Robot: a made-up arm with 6 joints.
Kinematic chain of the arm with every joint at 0, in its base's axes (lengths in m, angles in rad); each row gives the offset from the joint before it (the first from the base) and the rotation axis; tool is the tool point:
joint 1: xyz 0 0 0.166 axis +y
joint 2: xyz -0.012 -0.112 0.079 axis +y
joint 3: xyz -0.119 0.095 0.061 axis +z
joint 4: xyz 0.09 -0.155 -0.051 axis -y
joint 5: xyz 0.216 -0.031 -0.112 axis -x
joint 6: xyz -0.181 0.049 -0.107 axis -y
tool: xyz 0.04 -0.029 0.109
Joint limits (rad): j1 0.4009..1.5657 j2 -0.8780..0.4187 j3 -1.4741..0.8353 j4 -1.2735..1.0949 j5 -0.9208..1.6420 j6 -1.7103..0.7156
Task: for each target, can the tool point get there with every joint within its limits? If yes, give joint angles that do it. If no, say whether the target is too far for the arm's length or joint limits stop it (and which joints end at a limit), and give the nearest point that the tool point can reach.
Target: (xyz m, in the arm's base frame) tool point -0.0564 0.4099 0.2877
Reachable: no: joint limits stop it (at a limit: joint 1, joint 2, joint 3, joint 4, joint 5, joint 6) | nearest point 0.1179 0.1940 0.3428 | short by 0.283 m
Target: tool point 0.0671 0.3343 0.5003
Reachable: no: joint limits stop it (at a limit: joint 1, joint 2, joint 3, joint 4, joint 5) | nearest point 0.1179 0.1880 0.3491 | short by 0.216 m
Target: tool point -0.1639 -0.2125 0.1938
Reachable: yes | joints 1.2391 -0.5879 -0.7321 -0.6272 1.4014 -0.1346
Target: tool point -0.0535 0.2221 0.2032
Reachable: no: joint limits stop it (at a limit: joint 1, joint 2, joint 3, joint 5, joint 6) | nearest point -0.0839 0.1603 0.1382 | short by 0.095 m
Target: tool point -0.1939 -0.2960 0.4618
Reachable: yes | joints 1.1301 0.3043 -0.9648 -0.4845 1.1281 -1.4172
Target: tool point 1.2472 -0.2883 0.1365
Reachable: no: too far | nearest point 0.3996 -0.1134 0.1565 | short by 0.866 m
